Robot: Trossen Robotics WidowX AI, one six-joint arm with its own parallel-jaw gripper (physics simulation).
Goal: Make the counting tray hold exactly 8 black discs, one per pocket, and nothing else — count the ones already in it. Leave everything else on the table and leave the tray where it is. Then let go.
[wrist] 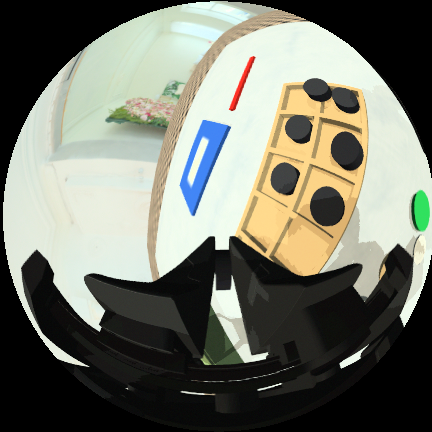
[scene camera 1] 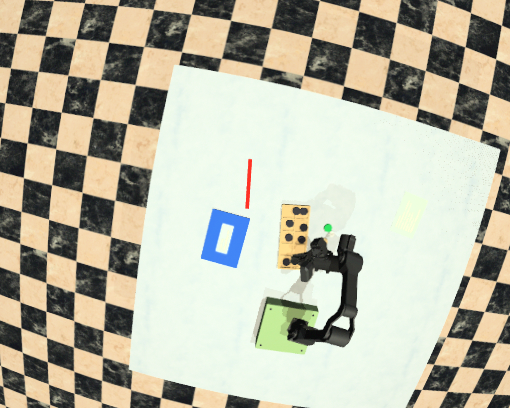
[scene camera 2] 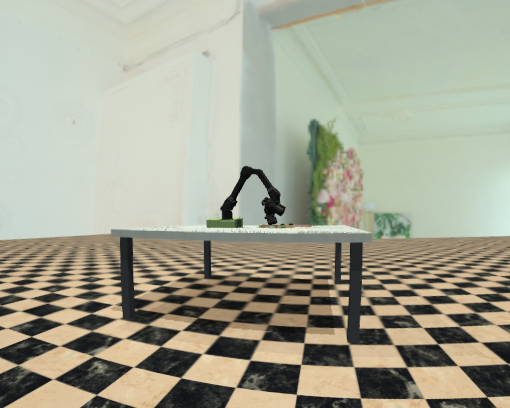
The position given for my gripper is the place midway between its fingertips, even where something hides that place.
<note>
In view: my gripper (scene camera 1: 291,256) and a tan counting tray (scene camera 1: 286,249).
The tan counting tray is seen too in the wrist view (wrist: 280,227). My gripper also shows in the wrist view (wrist: 221,241).
</note>
